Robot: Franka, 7 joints.
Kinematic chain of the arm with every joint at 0, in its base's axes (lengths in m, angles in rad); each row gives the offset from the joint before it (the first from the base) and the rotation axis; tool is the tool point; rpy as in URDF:
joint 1: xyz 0 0 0.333 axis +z
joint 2: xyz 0 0 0 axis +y
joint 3: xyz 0 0 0.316 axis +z
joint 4: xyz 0.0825 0 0 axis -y
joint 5: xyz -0.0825 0 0.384 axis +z
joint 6: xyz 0 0 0 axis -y
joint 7: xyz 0.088 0 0 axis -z
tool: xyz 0 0 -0.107 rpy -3.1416 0 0
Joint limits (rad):
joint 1: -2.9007..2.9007
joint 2: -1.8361..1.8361
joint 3: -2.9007..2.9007
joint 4: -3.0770..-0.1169
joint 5: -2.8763..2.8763
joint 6: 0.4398..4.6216
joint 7: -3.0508..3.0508
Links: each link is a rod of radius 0.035 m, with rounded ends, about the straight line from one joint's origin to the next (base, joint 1, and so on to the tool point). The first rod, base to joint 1, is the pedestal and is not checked.
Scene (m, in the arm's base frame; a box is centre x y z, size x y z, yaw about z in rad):
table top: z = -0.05
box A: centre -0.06 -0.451 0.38 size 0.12 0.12 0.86 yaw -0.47
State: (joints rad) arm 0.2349 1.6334 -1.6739 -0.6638 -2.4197 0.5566 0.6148
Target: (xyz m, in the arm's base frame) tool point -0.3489 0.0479 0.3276
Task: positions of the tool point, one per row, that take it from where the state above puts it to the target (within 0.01 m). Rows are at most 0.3 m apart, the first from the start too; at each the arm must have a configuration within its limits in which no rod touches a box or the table.
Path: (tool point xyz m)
1: 0.6581 -0.0606 0.6072
2: 0.5181 -0.1295 0.8038
3: 0.3071 -0.1487 0.9500
4: 0.0692 -0.1807 1.0004
5: -0.1536 -0.1010 0.9876
6: -0.3057 0.0625 0.9149
7: -0.3558 0.2581 0.7927
8: -0.4233 0.2194 0.6851
9: -0.4501 0.1578 0.5609
10: -0.4245 0.0930 0.4359
11: -0.3489 0.0479 0.3276

